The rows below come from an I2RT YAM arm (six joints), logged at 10 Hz.
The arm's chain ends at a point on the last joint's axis. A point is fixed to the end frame.
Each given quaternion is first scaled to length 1.
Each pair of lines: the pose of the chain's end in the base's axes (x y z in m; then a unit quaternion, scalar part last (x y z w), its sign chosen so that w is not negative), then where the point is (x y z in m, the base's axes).
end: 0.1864 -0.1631 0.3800 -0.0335 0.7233 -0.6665 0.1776
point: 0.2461 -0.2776 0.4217
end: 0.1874 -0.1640 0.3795 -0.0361 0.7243 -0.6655 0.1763
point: 0.2476 -0.2784 0.4207
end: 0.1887 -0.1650 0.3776 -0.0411 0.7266 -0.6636 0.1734
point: 0.2498 -0.2793 0.4176
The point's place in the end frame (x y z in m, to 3 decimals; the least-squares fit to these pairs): -0.032 -0.042 0.125
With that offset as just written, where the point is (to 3 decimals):
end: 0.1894 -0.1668 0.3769 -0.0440 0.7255 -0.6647 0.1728
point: 0.251 -0.281 0.417
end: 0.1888 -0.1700 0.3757 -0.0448 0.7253 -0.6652 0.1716
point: 0.250 -0.284 0.416
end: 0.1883 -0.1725 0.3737 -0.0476 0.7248 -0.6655 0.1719
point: 0.251 -0.286 0.414
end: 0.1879 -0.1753 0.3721 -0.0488 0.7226 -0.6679 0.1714
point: 0.250 -0.289 0.413
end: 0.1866 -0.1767 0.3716 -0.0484 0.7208 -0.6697 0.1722
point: 0.249 -0.290 0.413
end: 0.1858 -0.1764 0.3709 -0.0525 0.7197 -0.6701 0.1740
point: 0.249 -0.289 0.413
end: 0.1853 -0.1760 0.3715 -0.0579 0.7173 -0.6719 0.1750
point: 0.250 -0.288 0.414
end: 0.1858 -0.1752 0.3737 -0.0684 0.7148 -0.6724 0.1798
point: 0.253 -0.285 0.416
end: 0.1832 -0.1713 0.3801 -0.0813 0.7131 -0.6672 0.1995
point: 0.255 -0.278 0.423
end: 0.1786 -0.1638 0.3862 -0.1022 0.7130 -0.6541 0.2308
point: 0.258 -0.265 0.429
